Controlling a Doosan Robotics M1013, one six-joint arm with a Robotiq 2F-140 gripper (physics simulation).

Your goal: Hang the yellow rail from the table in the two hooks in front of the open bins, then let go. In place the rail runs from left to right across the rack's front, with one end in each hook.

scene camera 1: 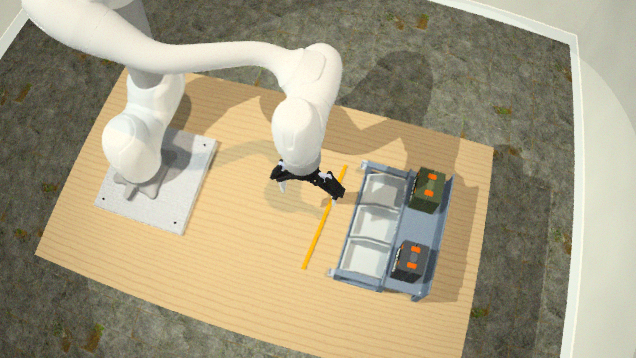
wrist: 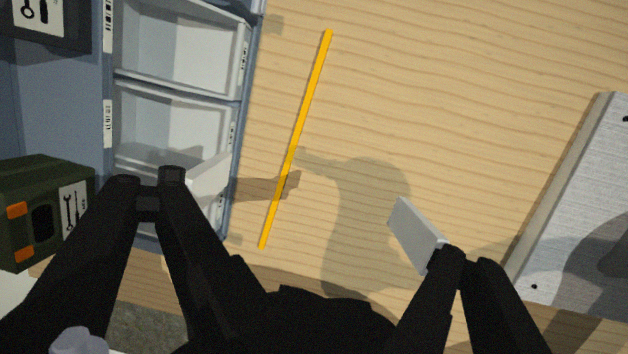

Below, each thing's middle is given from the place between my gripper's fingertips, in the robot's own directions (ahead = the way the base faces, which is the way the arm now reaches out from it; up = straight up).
Now: the yellow rail (wrist: 326, 40) 50 mm ahead of my hand, 20 mm to the left of it and 190 mm below it.
